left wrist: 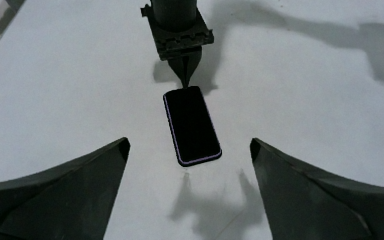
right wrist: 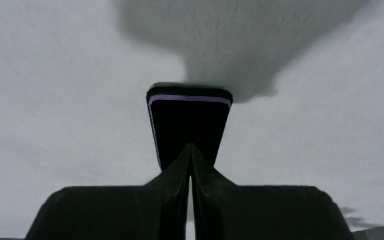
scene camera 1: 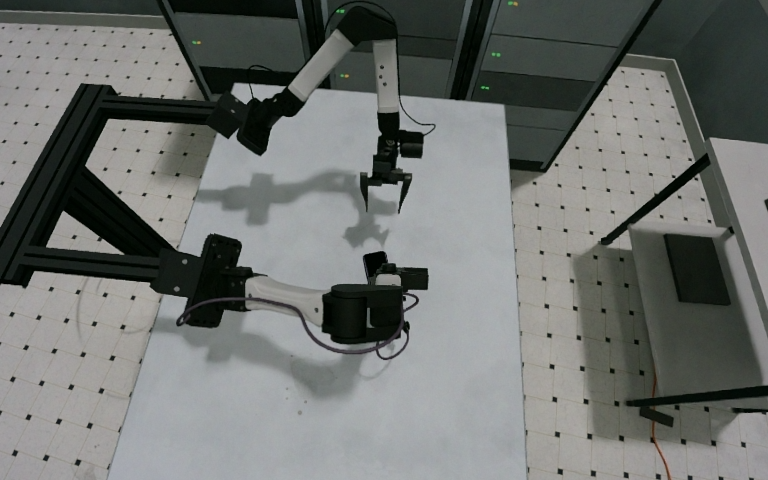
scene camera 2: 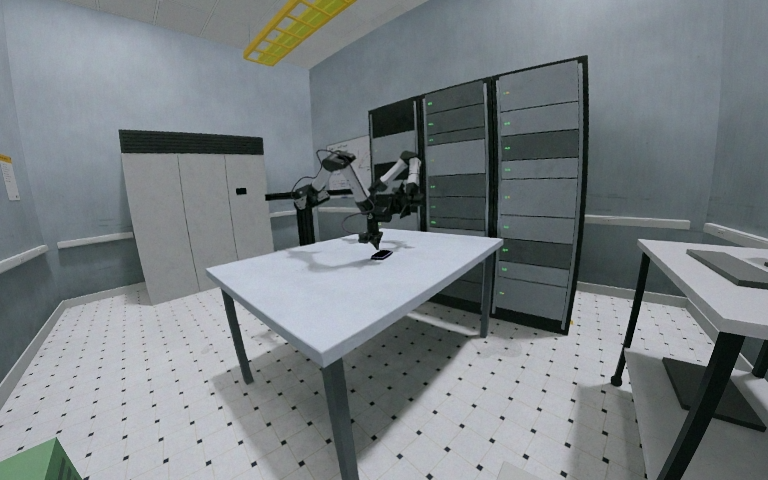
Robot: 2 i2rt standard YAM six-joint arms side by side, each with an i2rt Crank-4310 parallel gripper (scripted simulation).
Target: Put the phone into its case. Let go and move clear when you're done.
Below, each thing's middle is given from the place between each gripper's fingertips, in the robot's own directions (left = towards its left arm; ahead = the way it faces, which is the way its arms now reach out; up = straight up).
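Labels:
Black phone (right wrist: pixel 176 119): from my right hand, 50 mm to the left, 10 mm behind, 40 mm below.
My left hand (scene camera 1: pixel 382 212): from the black phone, 12 cm to the left, 19 cm above.

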